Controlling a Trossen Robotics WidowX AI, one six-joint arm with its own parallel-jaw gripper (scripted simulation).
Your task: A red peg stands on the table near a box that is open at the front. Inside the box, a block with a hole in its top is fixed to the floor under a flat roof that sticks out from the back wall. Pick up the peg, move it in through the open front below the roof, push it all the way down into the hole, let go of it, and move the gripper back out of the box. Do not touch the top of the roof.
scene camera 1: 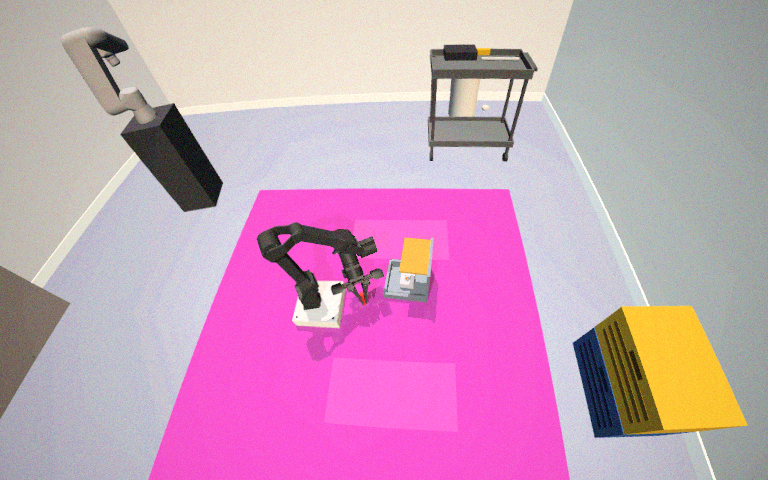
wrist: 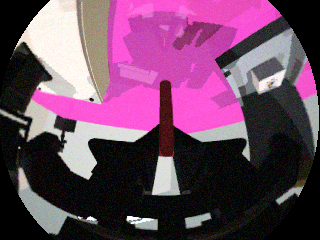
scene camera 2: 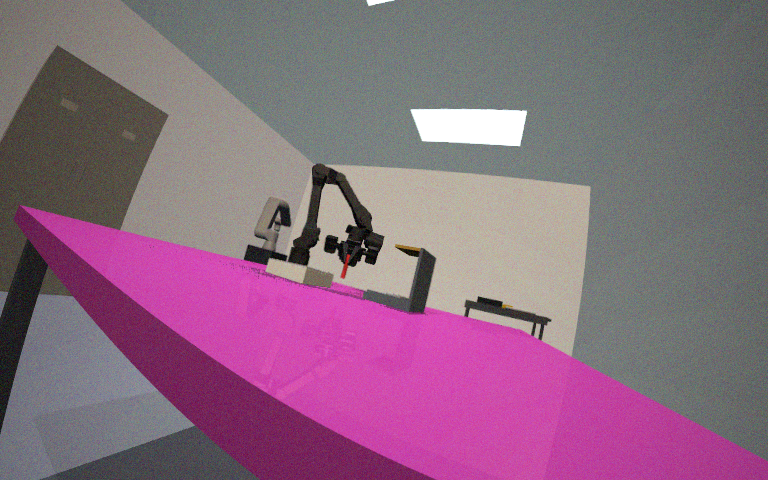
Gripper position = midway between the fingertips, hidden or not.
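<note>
Starting with scene camera 1, I find my gripper [scene camera 1: 365,304] there. In scene camera 2 I see my gripper [scene camera 2: 345,263] again, and a back wall [scene camera 2: 425,267] shows there too. The wrist view also has my gripper [wrist: 164,127] in it, and my gripper carries a red peg [wrist: 166,136].
</note>
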